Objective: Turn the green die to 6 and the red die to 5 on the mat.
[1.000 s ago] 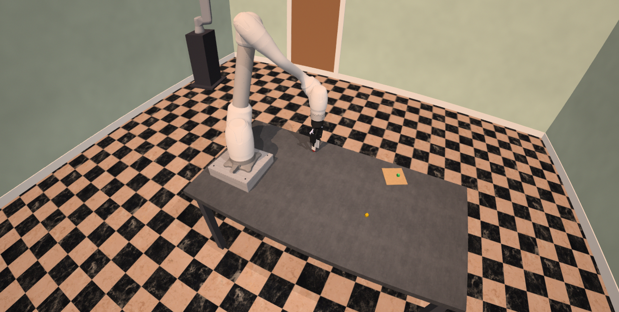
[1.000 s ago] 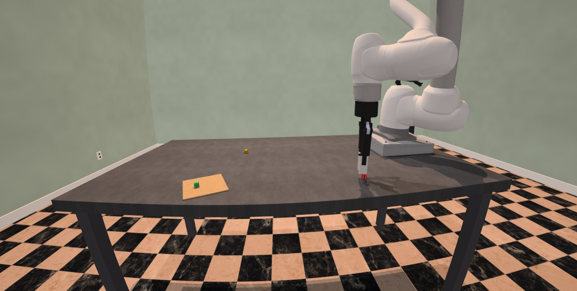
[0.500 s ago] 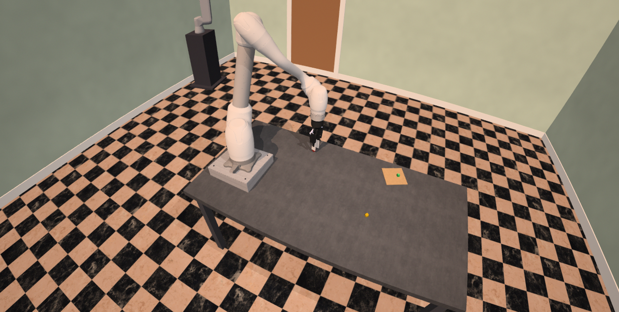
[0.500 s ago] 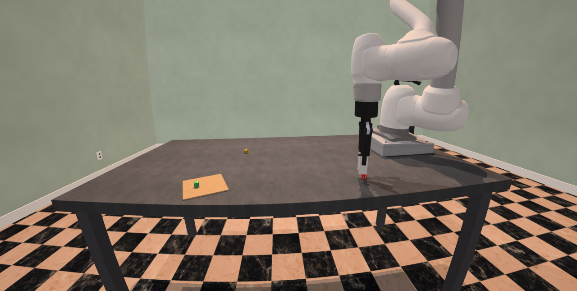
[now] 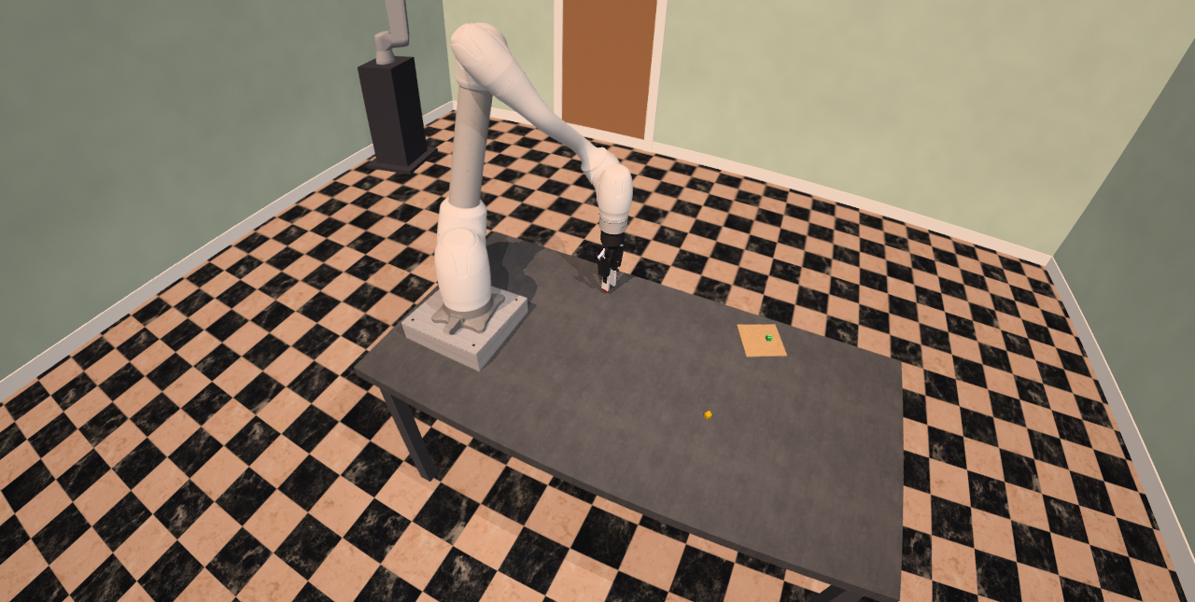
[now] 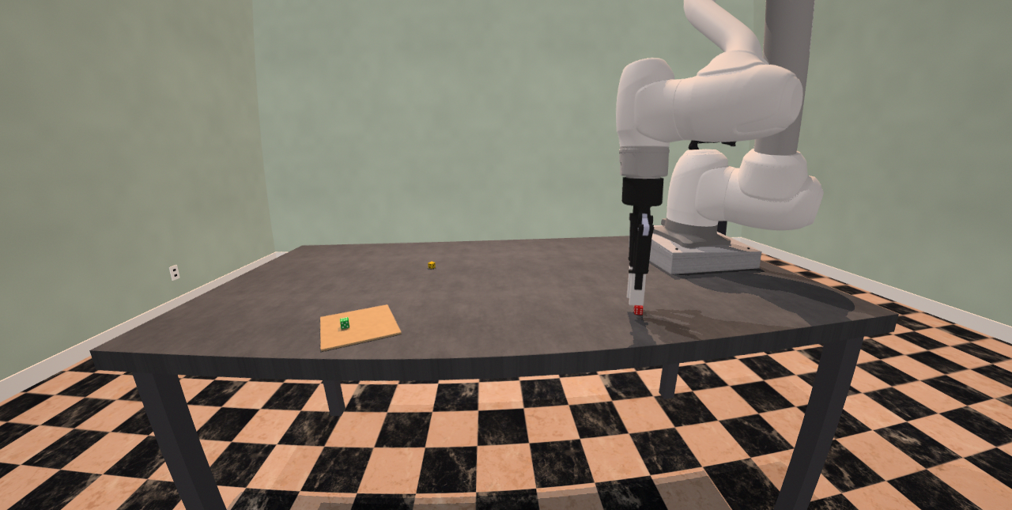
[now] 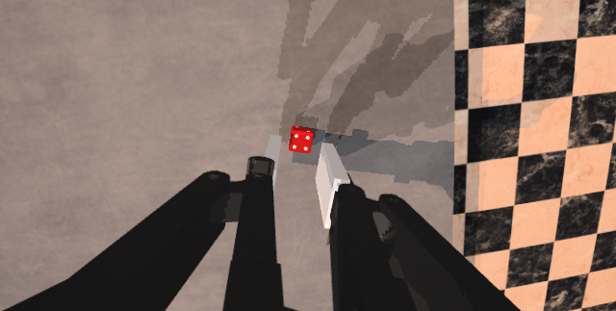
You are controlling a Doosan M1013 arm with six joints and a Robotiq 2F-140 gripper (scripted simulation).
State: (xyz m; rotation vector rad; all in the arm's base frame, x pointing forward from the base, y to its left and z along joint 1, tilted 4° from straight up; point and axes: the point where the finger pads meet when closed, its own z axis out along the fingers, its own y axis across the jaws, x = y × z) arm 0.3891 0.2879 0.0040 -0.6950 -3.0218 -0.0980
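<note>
My gripper is now 10 mm past the red die and 50 mm above it. Round my hand: yellow die 400 mm ahead, 430 mm to the right, 50 mm below; then orange mat 540 mm ahead, 80 mm to the right, 60 mm below; then green die 570 mm ahead, 80 mm to the right, 50 mm below.
</note>
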